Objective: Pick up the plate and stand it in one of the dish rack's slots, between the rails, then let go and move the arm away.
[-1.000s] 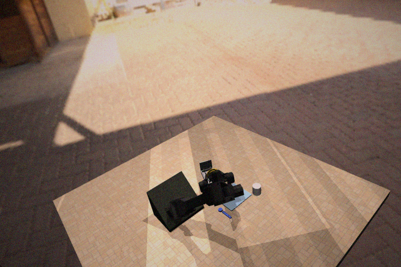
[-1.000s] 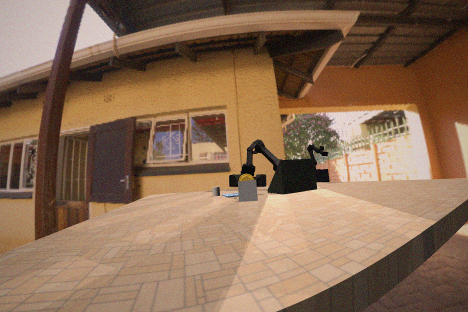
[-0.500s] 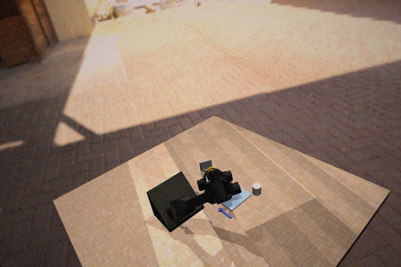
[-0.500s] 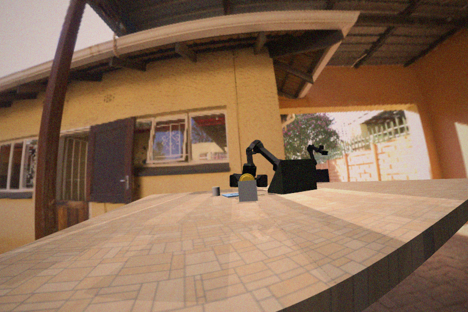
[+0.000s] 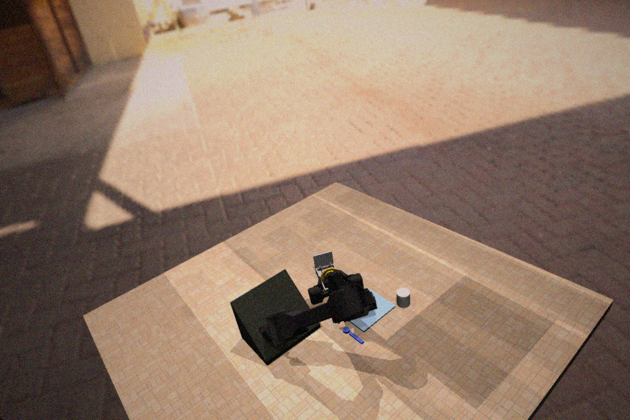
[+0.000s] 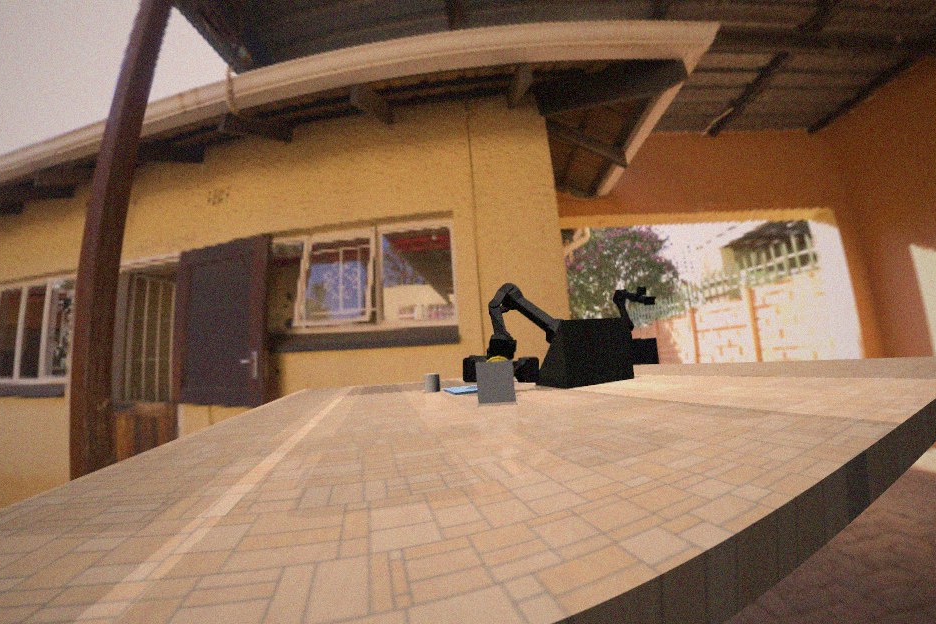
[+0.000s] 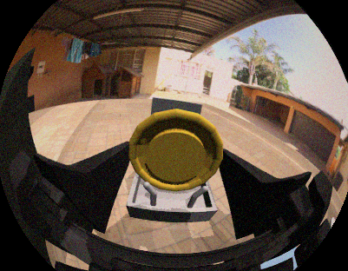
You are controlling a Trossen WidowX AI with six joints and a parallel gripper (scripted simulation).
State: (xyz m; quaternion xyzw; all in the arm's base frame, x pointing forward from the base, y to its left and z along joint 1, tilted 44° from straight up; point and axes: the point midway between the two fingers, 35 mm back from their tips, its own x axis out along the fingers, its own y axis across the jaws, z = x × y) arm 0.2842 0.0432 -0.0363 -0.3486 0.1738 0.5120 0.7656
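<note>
My gripper tip is 1 cm to the left of the yellow plate. Also, from my gripper tip: light blue mat 1 cm ahead, 17 cm to the right, 5 cm below; then blue spoon 10 cm behind, 22 cm to the right, 5 cm below; then dish rack 1 cm ahead, 2 cm to the left, 3 cm below.
</note>
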